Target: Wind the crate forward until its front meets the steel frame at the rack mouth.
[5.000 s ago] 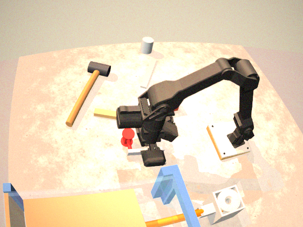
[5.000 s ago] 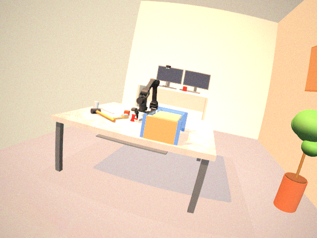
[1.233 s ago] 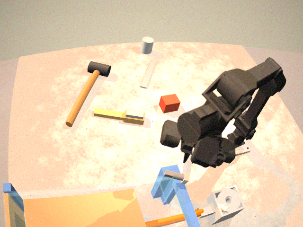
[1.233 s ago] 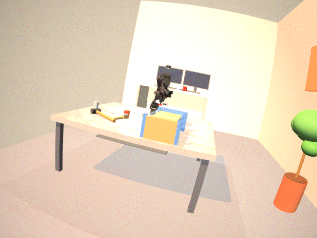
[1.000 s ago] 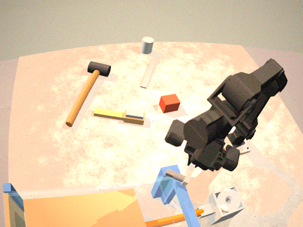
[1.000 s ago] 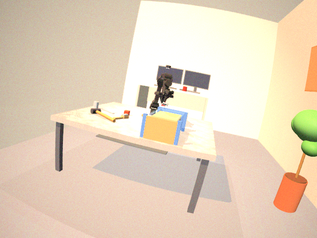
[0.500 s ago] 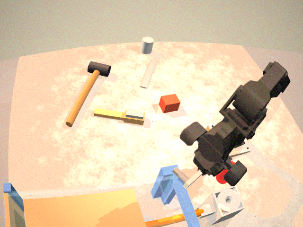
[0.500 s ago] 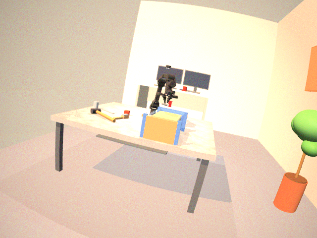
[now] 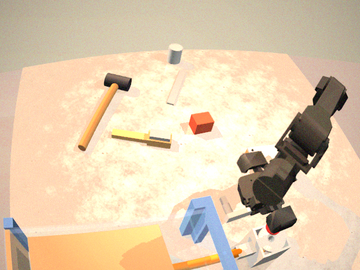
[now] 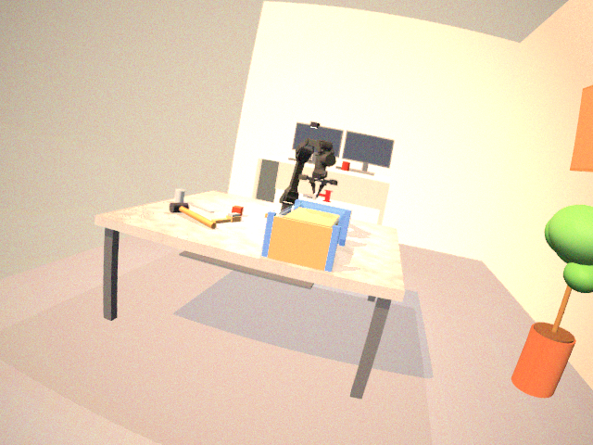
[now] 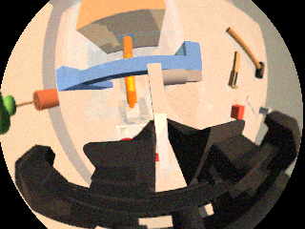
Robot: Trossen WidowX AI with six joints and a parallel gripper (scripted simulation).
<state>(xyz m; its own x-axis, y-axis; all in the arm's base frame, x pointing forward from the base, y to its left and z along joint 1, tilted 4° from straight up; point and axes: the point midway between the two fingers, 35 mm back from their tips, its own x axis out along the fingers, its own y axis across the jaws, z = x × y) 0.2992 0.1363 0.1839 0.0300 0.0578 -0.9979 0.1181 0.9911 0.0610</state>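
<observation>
My gripper tip is now 10 mm to the right of the crank handle, 10 mm below it and 10 mm past it. The rest, counted from my gripper tip: yellow hand tool 390 mm to the right, 160 mm below, 70 mm ahead; then hand winch 140 mm below, 90 mm behind, 70 mm to the left; then red knob 40 mm to the left, 40 mm behind, 10 mm above.
</observation>
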